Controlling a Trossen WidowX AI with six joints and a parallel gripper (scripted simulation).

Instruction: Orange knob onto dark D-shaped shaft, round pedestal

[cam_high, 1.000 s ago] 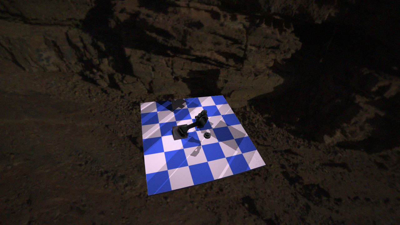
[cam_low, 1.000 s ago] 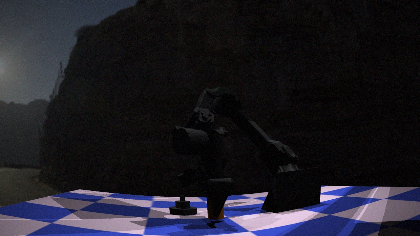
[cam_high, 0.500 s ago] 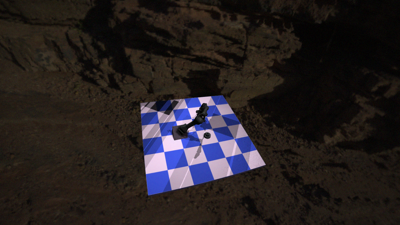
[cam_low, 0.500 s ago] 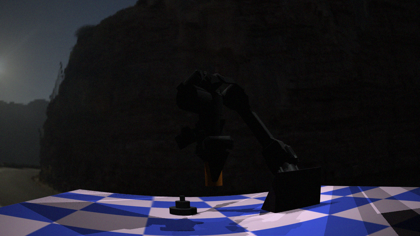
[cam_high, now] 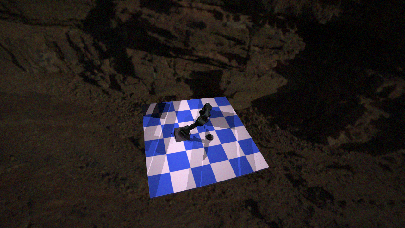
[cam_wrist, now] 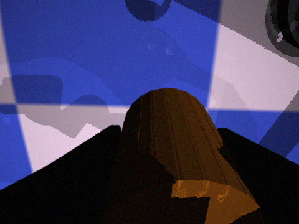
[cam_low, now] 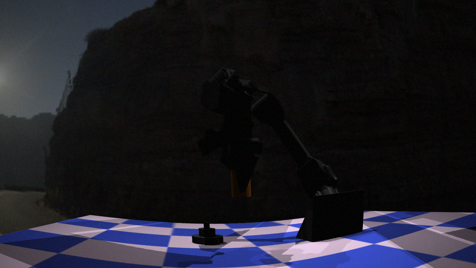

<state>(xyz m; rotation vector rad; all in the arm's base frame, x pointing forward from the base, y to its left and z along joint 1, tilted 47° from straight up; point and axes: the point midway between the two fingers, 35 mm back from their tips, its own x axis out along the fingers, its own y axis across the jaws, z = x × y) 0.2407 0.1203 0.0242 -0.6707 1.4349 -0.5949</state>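
My gripper tip is 7 cm short of the pedestal, 15 cm to the left of it and 11 cm above it. From my gripper tip the other things lie so: orange knob 2 cm above.
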